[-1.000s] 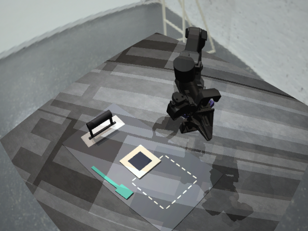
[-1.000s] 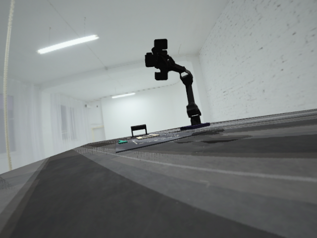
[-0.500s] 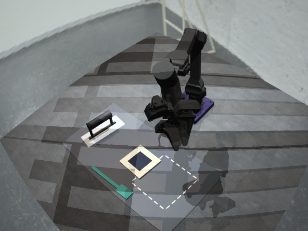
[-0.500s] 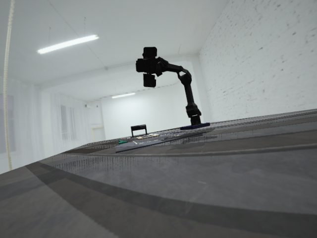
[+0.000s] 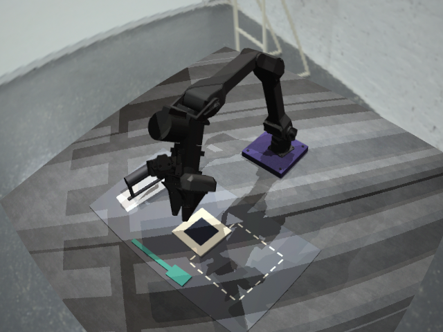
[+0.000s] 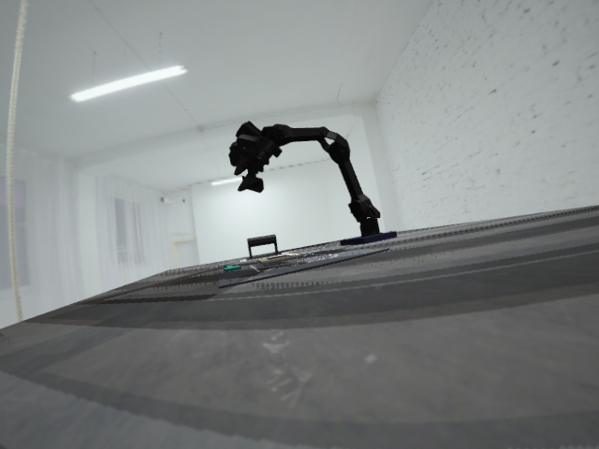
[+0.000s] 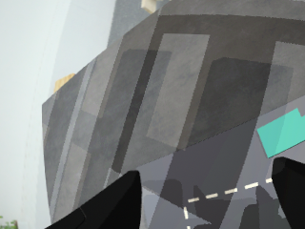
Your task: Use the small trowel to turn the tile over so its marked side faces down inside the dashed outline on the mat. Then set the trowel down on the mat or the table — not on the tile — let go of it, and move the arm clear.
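Now: gripper tip 32 cm to the left of the black-handled trowel, 19 cm above it and 5 cm past it. The rest, counted from my gripper tip: tile (23 cm below, 9 cm behind, 8 cm to the right); teal trowel (23 cm below, 6 cm to the right, 6 cm ahead); grey mat (25 cm below, 10 cm to the right, 8 cm behind).
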